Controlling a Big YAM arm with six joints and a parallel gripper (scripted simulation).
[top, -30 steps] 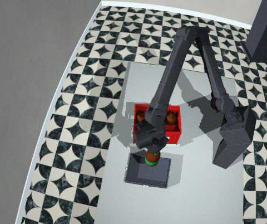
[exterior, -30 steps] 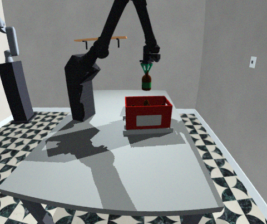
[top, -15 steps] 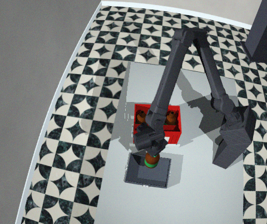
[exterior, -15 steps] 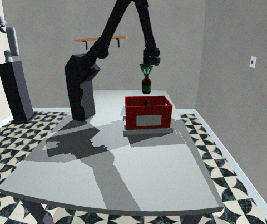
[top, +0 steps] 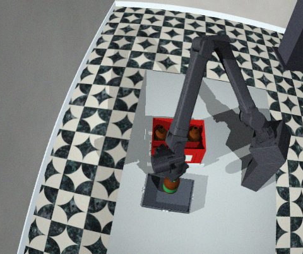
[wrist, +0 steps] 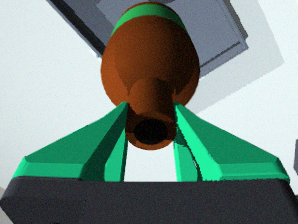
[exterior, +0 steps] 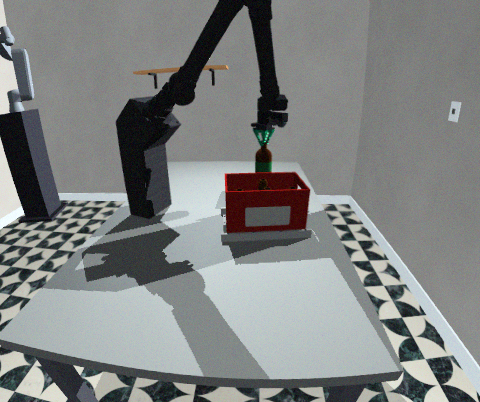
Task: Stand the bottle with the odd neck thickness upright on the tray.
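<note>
My hand is 24 cm above the dark grey tray. Also, from my hand: crate (6 cm behind, 27 cm to the right, 17 cm below); glass bottle (6 cm behind, 31 cm to the right, 16 cm below).
</note>
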